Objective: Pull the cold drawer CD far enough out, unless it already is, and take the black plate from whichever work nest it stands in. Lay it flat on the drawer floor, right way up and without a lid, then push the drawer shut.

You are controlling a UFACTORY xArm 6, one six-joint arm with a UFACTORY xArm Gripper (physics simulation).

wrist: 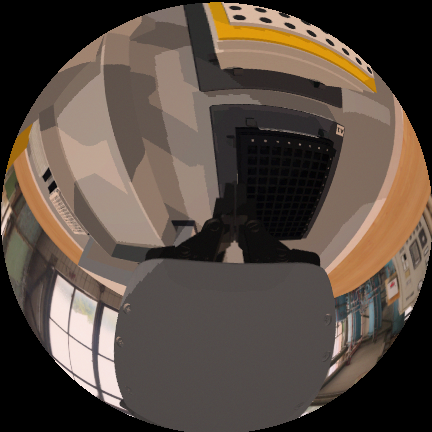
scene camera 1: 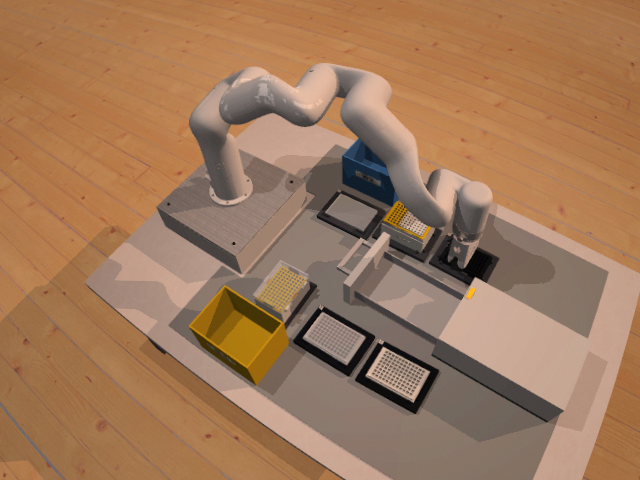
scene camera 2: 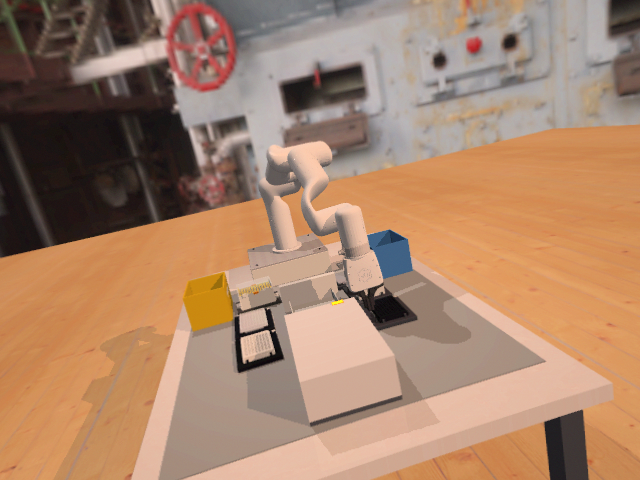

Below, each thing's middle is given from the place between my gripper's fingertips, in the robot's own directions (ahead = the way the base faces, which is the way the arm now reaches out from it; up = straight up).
Now: the black plate (wrist: 285, 171) 10 mm ahead of my hand, 40 mm to the left of it and 10 mm below it. The rest, counted from my hand: clear lid (scene camera 1: 345, 209) 340 mm behind, 30 mm to the left, 10 mm below; then white many-welled plate (scene camera 1: 397, 374) 10 mm behind, 340 mm to the right, 10 mm below; then yellow-and-white tip rack (scene camera 1: 403, 227) 170 mm behind, 50 mm to the left, 20 mm above.
